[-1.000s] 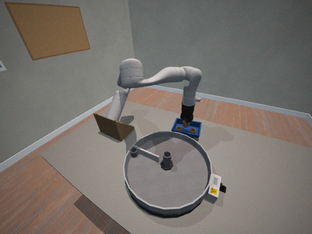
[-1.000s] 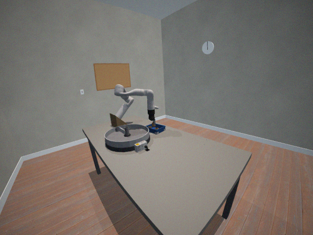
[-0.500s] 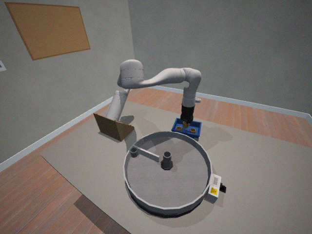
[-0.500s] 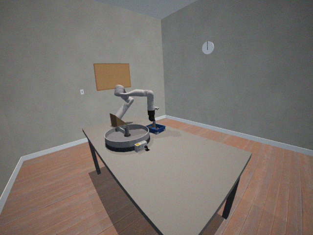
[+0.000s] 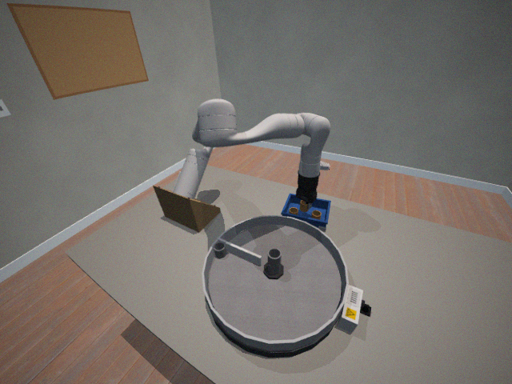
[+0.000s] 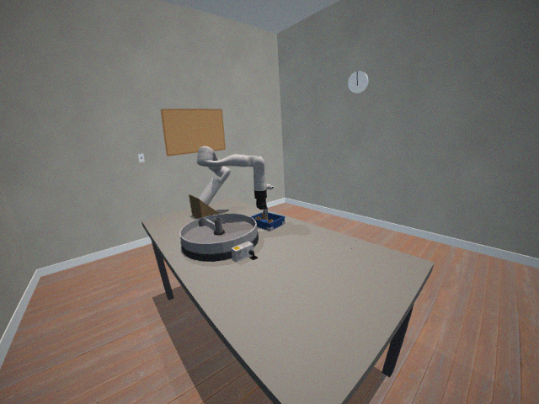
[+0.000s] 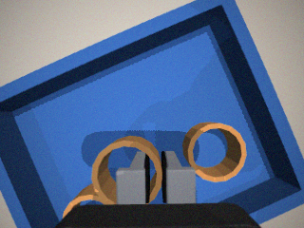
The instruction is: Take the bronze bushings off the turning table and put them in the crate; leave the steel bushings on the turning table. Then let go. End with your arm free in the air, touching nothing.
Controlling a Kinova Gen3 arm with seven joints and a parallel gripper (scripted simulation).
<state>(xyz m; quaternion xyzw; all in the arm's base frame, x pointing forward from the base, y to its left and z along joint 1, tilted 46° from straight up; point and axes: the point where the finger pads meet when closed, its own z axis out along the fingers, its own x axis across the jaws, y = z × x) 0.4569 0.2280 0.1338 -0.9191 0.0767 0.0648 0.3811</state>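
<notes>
Now: the blue crate 10 mm behind my hand, 10 mm to the left of it and 50 mm below it. Also, from my hand: round grey turning table (20 mm ahead, 330 mm to the right, 20 mm below).
</notes>
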